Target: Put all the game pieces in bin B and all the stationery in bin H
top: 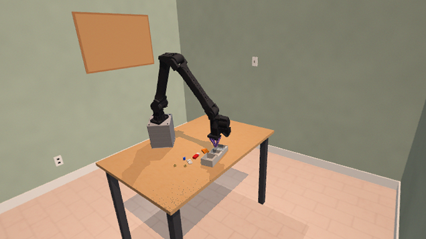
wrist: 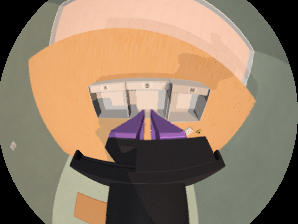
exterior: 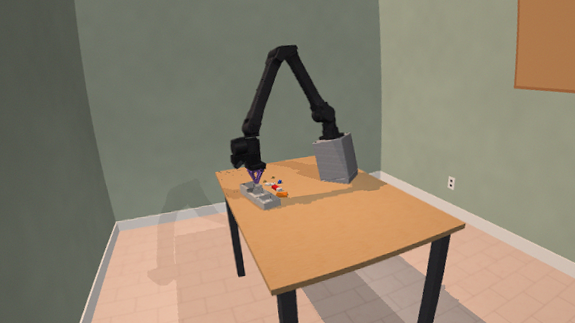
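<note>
The grey bin row lies 1 cm behind my hand and 6 cm below it. Round my hand: red piece: 13 cm behind, 4 cm to the right, 8 cm below; white domino: 13 cm behind, 13 cm to the right, 8 cm below; orange block: 11 cm behind, 4 cm to the left, 8 cm below.
</note>
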